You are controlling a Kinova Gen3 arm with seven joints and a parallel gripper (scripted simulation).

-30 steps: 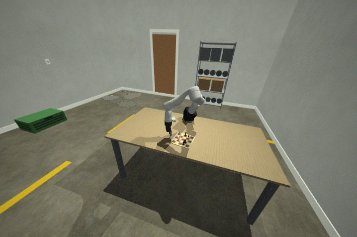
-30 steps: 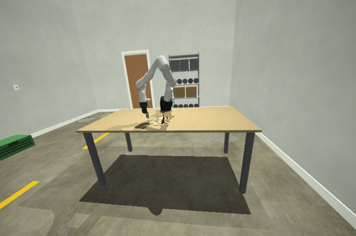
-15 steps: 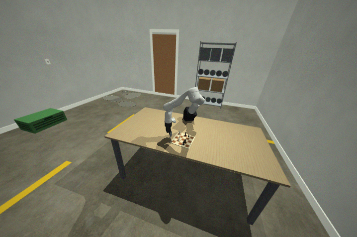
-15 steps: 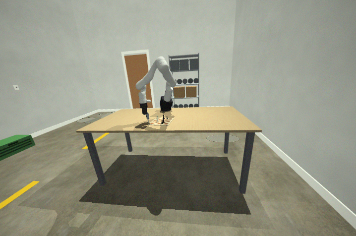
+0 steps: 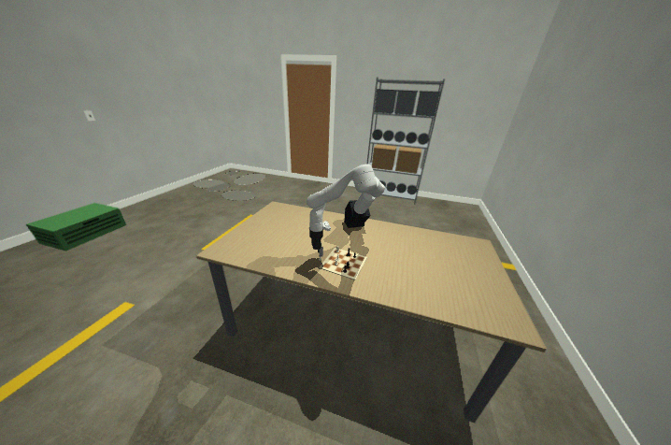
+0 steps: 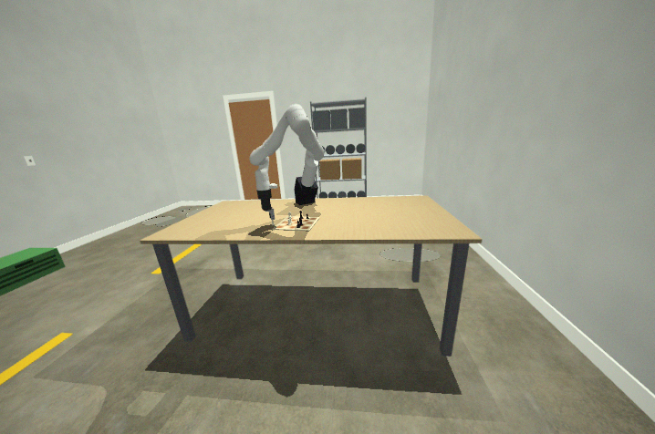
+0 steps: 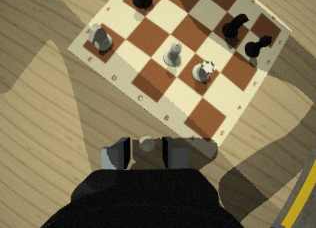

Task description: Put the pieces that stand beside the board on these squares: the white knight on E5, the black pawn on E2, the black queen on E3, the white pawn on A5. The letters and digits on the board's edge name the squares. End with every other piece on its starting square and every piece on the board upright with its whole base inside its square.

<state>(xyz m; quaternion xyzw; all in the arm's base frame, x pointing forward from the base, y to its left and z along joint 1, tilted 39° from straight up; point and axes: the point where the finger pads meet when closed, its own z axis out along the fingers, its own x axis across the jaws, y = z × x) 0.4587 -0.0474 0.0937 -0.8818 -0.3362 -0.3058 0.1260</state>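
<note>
My gripper is now 4 cm above the white pawn. From my hand the other things lie so: black pawn: 15 cm behind, 15 cm to the left, 4 cm below; chessboard: 6 cm behind, 13 cm to the left, 5 cm below; black queen: 14 cm behind, 11 cm to the left, 2 cm below.
</note>
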